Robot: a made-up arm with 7 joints.
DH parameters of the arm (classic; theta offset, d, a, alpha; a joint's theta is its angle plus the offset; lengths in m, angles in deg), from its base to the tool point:
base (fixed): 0 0 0 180
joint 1: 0 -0.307 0 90
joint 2: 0 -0.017 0 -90
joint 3: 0 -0.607 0 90
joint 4: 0 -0.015 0 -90
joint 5: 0 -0.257 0 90
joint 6: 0 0 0 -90
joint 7: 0 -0.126 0 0
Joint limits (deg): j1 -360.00..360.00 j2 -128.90..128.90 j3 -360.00..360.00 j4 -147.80..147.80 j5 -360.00..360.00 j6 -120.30..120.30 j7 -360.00..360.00
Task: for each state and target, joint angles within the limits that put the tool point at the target. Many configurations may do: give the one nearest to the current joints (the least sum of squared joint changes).
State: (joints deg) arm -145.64 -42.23 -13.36 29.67 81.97 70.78 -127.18
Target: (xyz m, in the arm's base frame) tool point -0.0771 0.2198 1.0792
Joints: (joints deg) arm -141.65 -4.70 -5.79 52.71 74.27 76.94 -127.18
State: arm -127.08 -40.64 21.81 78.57 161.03 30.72 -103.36
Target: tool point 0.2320 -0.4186 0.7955
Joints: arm -104.21 -75.65 11.39 103.71 161.57 25.63 -103.36
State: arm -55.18 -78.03 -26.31 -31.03 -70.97 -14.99 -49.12
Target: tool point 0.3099 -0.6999 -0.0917
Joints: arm -95.59 -101.61 -32.41 -57.82 -68.35 -21.27 -49.12
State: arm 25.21 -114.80 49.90 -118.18 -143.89 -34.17 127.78
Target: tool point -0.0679 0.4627 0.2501
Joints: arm 47.10 -83.59 78.55 -134.08 -146.80 -22.62 127.78
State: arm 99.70 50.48 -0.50 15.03 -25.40 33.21 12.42
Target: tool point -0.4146 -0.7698 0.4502
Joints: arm 117.02 62.99 4.36 35.87 -22.53 42.82 12.42
